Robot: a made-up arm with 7 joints. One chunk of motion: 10 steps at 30 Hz.
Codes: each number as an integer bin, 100 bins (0 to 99) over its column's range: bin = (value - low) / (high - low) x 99, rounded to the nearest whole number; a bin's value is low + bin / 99 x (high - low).
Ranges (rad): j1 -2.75..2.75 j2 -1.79..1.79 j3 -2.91..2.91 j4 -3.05..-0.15 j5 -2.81..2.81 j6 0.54..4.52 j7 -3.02..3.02
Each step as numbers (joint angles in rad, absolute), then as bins.
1 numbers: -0.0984 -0.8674 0.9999 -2.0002 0.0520 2.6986 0.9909
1 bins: 48 26 67 36 50 54 66
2 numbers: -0.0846 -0.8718 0.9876 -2.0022 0.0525 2.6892 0.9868
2 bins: 48 25 66 36 50 53 66
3 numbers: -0.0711 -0.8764 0.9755 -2.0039 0.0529 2.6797 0.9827
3 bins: 48 25 66 36 50 53 66
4 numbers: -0.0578 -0.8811 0.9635 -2.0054 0.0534 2.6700 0.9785
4 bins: 48 25 66 36 50 53 66
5 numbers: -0.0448 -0.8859 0.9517 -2.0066 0.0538 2.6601 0.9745
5 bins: 49 25 66 36 50 53 65
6 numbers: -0.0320 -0.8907 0.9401 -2.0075 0.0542 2.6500 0.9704
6 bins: 49 25 65 36 50 52 65
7 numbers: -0.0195 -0.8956 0.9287 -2.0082 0.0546 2.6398 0.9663
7 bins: 49 25 65 36 50 52 65
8 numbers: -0.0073 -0.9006 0.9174 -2.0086 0.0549 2.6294 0.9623
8 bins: 49 25 65 36 50 52 65
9 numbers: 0.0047 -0.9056 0.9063 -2.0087 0.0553 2.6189 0.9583
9 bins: 50 24 65 36 50 52 65
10 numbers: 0.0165 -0.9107 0.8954 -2.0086 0.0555 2.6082 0.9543
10 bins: 50 24 65 36 50 51 65
